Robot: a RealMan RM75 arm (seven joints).
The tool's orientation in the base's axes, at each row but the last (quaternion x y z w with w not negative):
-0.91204 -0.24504 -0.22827 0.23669
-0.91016 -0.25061 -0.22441 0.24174
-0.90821 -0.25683 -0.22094 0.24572
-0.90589 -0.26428 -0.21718 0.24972
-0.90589 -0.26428 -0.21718 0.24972
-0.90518 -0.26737 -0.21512 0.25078
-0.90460 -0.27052 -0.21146 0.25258
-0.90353 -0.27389 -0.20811 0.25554
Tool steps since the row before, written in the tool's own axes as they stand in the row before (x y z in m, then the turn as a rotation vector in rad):
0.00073 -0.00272 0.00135 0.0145 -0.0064 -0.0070
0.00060 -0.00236 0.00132 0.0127 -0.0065 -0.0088
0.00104 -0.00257 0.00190 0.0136 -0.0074 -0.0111
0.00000 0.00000 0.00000 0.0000 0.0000 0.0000
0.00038 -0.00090 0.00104 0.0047 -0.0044 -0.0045
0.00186 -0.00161 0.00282 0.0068 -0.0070 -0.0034
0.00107 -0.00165 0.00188 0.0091 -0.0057 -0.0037
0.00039 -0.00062 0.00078 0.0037 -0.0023 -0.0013
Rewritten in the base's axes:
-0.00054 0.00307 0.00020 0.0056 0.0060 0.0153
-0.00049 0.00273 0.00006 0.0036 0.0045 0.0157
-0.00015 0.00336 -0.00008 0.0032 0.0042 0.0183
0.00000 0.00000 0.00000 0.0000 0.0000 0.0000
0.00003 0.00139 -0.00031 -0.0002 0.0024 0.0075
0.00119 0.00348 -0.00068 0.0002 0.0057 0.0086
0.00030 0.00268 -0.00035 0.0026 0.0055 0.0096
0.00011 0.00105 -0.00019 0.0011 0.0023 0.0037

